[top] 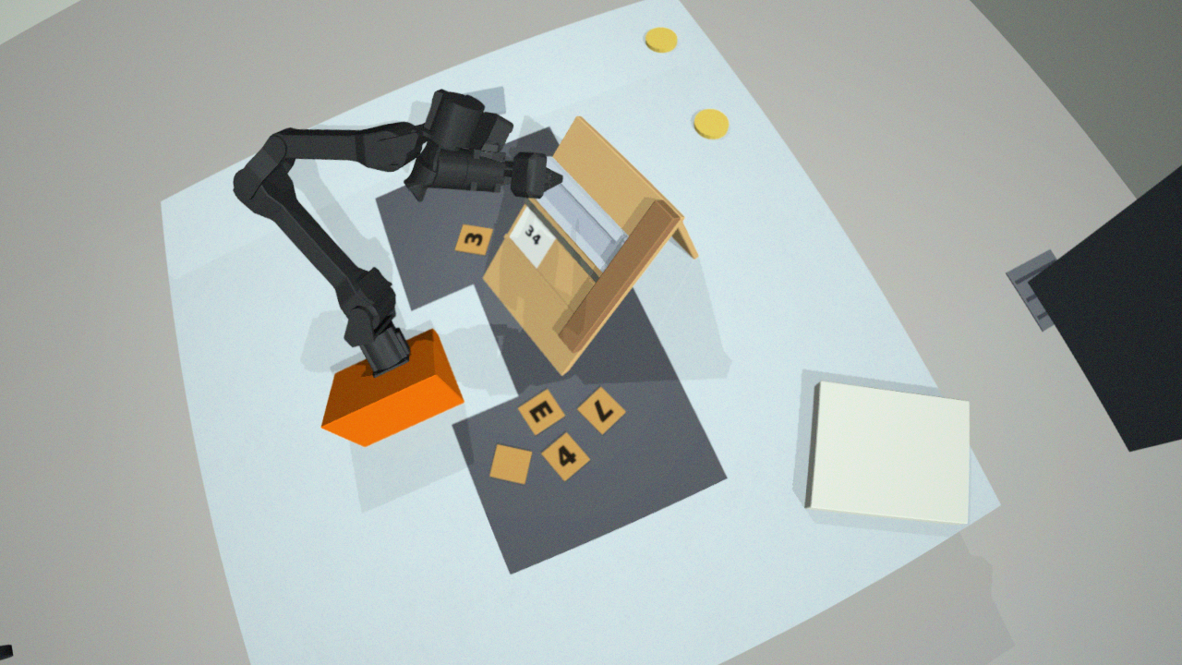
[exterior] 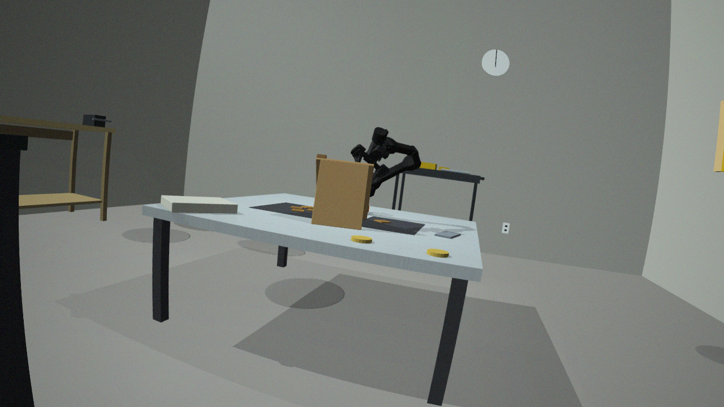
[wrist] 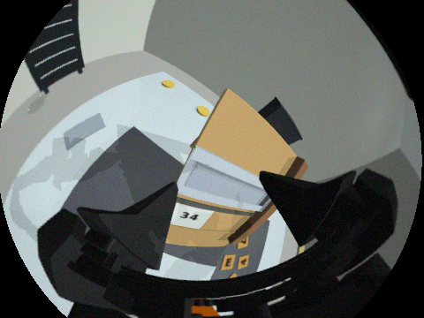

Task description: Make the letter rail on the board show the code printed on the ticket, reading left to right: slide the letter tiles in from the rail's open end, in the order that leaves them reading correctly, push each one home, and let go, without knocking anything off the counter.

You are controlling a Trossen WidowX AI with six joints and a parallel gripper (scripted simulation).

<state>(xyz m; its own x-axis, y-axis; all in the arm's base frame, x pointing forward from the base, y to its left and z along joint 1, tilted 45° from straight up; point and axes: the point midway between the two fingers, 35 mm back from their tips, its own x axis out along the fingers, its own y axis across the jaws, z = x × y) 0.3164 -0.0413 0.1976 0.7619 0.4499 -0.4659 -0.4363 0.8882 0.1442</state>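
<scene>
Right now the tile marked 4 is 150 mm behind my gripper tip, 360 mm to the right of it and 220 mm below it. Also, from my gripper tip: white ticket (40 mm behind, 30 mm to the right, 110 mm below); then grey plate (30 mm behind, 390 mm to the left, 220 mm below); then tile marked 3 (140 mm behind, 80 mm to the left, 220 mm below).
</scene>
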